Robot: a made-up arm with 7 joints. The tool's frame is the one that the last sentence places.
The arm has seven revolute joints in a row. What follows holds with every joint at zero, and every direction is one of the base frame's. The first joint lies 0.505 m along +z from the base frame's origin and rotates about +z. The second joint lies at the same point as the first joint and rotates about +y. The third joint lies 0.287 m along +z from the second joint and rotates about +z. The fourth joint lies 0.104 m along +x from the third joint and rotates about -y. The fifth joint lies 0.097 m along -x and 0.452 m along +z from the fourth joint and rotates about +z. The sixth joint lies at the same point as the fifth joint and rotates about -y. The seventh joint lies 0.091 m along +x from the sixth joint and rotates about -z. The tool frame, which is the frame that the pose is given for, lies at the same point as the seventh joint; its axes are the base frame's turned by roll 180, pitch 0 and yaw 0 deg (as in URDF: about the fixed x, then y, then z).
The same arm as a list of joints. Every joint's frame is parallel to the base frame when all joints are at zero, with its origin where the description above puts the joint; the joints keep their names.
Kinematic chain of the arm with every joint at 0, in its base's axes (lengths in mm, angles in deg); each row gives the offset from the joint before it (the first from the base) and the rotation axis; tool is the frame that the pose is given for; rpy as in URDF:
joint 1: xyz 0.0 0.0 505.0 axis +z
joint 2: xyz 0.0 0.0 0.0 axis +y
joint 3: xyz 0.0 0.0 287.0 axis +z
joint 4: xyz 104.0 0.0 0.0 axis -y
joint 5: xyz -97.0 0.0 452.0 axis +z
joint 6: xyz 0.0 0.0 0.0 axis -y
joint 7: xyz 91.0 0.0 0.0 axis -z
tool: xyz 0.0 0.0 0.0 rpy 180.00 0.00 0.00

